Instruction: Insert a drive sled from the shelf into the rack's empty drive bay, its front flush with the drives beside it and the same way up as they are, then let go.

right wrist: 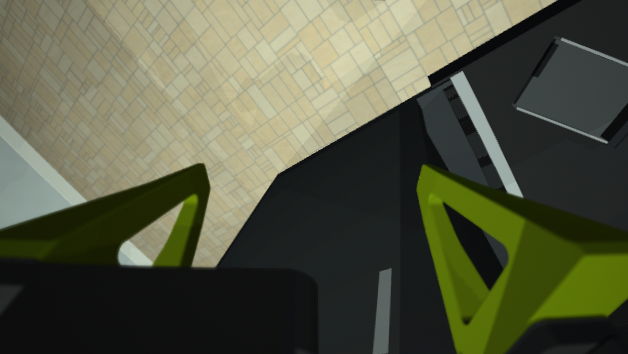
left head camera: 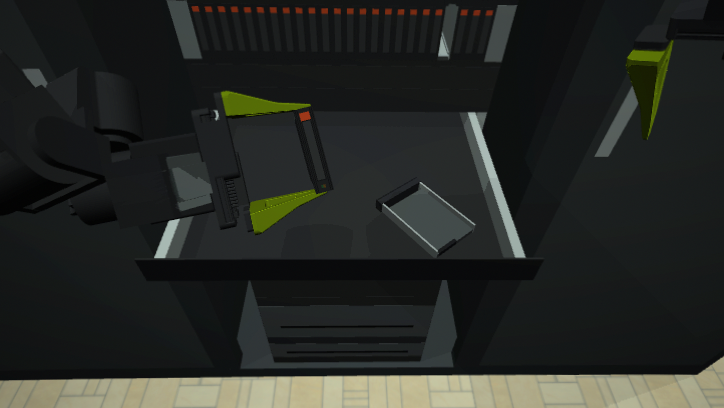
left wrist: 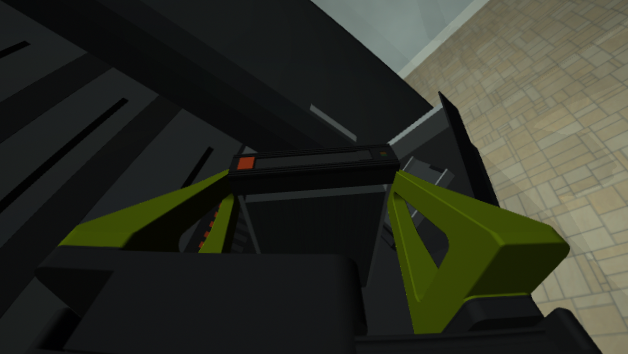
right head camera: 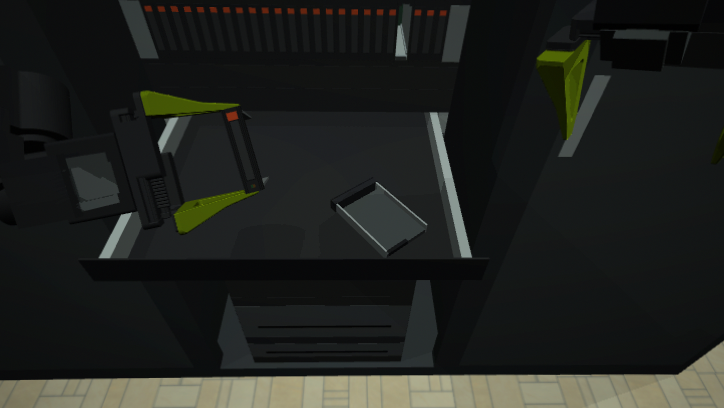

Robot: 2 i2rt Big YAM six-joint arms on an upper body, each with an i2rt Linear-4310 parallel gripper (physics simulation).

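Frame: origin at the left arm's base, x left, y back, z up, level; millimetres.
Seen in the pictures: left gripper, fingertip midpoint: point(left head camera: 318, 149) point(left wrist: 313, 177) point(right head camera: 249, 148); right gripper, fingertip midpoint: point(right wrist: 313, 175) point(left head camera: 720, 147) point(right head camera: 634, 147).
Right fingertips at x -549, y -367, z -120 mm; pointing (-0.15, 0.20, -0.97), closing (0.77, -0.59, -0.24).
A point is followed by its place in that frame.
My left gripper point(left head camera: 309, 150) {x -236, y -430, z -173 mm} is shut on a dark drive sled point(left head camera: 275, 152) with a black front bar and an orange tab point(left head camera: 304, 116) {x -224, y -434, z -139 mm}. It holds the sled in the air over the left part of the shelf; the sled also shows in the right head view point(right head camera: 242, 152) {x -232, y -415, z -166 mm} and the left wrist view point(left wrist: 312, 167) {x -226, y -415, z -164 mm}. The rack's row of drives point(left head camera: 329, 30) {x -235, y -721, z -190 mm} with orange tabs runs along the top, with one empty bay point(left head camera: 443, 38) near its right end. My right gripper point(right wrist: 313, 175) {x -549, y -367, z -120 mm} point(left head camera: 645, 86) is open and empty, far right and high.
A second grey sled point(left head camera: 426, 217) {x -371, y -510, z -358 mm} lies flat and askew on the shelf's right half. The shelf has pale side rails point(left head camera: 493, 182) {x -470, y -555, z -333 mm} and a dark front lip point(left head camera: 338, 267) {x -251, y -415, z -343 mm}. Vented rack units point(left head camera: 347, 329) {x -256, y -721, z -1082 mm} sit below. Tiled floor lies in front.
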